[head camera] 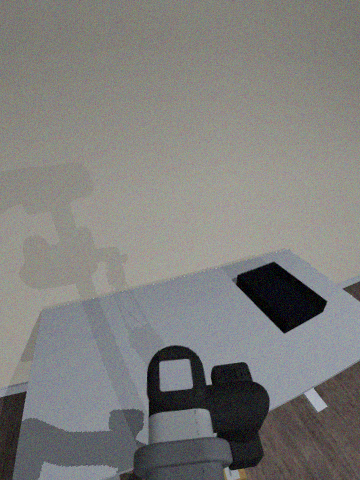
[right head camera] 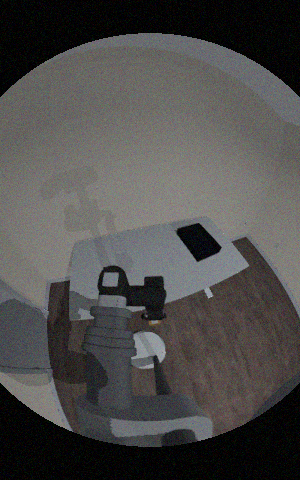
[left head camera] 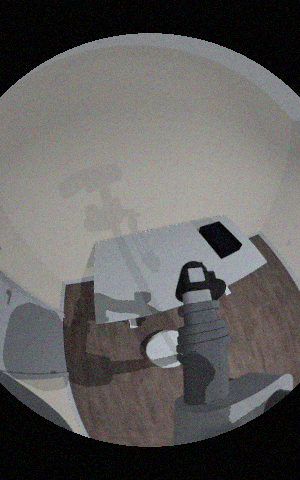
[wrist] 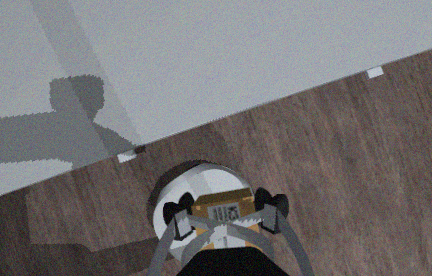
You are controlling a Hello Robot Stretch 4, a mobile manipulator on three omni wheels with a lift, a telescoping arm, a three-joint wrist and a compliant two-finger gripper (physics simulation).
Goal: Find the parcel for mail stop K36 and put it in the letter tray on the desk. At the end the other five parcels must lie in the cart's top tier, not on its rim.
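Frame: origin at the robot's base, x left, y up, z ahead, level; centimetres.
Seen in the pictures: gripper, fingertip midpoint: (wrist: pixel 225 205); robot's base at its link origin: (right head camera: pixel 144 348) (left head camera: pixel 166 347).
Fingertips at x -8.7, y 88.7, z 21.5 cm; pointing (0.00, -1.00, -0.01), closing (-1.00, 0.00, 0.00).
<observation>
Pixels of each thing's top centre, then the offset from my fingertips to it. Level surfaces: height alone.
- brown parcel at its top centre: (wrist: pixel 229 236) (head camera: pixel 230 464) dz -1.4, dx -0.1, dy +5.2 cm
- desk at its surface level: dy -19.4 cm
- black letter tray at its top centre: (head camera: pixel 280 287) (right head camera: pixel 199 237) (left head camera: pixel 221 234) dz +64.6, dx -44.5, dy -12.4 cm
My gripper (wrist: pixel 225 205) (right head camera: pixel 154 317) is shut on a brown parcel (wrist: pixel 224 197) with a white label; the fingers and straps cover part of the label, and its mail stop cannot be read in full. The parcel is over the floor, off the near edge of the desk (head camera: pixel 200 310) (left head camera: pixel 175 250) (right head camera: pixel 145 250) (wrist: pixel 250 60). The black letter tray (head camera: pixel 280 297) (left head camera: pixel 220 240) (right head camera: pixel 198 242) lies on the desk near its right end, against the wall side. The tray does not show in the wrist view. The cart and the other five parcels do not show.
A white round disc (left head camera: pixel 162 348) (right head camera: pixel 150 345) (wrist: pixel 212 177) shows below the gripper. White desk feet (head camera: pixel 316 400) (wrist: pixel 375 72) stick out under the near edge. A wall (head camera: pixel 180 125) rises behind the desk. A grey panel (left head camera: pixel 35 340) stands at far left.
</observation>
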